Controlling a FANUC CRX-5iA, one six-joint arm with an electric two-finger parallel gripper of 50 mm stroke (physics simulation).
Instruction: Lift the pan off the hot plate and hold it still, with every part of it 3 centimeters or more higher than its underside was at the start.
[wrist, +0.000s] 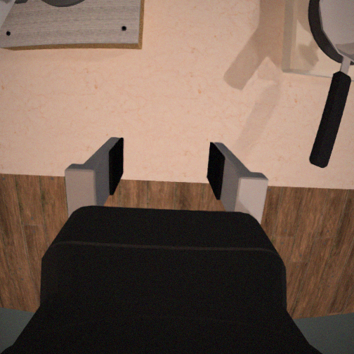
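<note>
The pan (330, 35) shows in part at the upper right of the wrist view, with a dark rim and a grey inside. Its black handle (331, 120) points down toward the table's front edge. The pan sits over the pale hot plate (295, 62), of which a corner shows; the rest is cut off by the view. My gripper (165, 157) is open and empty, above the front edge of the table, to the left of the handle and well apart from it.
A grey board (75, 30) with dark screw holes and a brown edge lies at the upper left, with a dark round part on it. The pale table (165, 90) ends at a front edge; wooden floor (310, 240) shows beyond. Shadows fall left of the hot plate.
</note>
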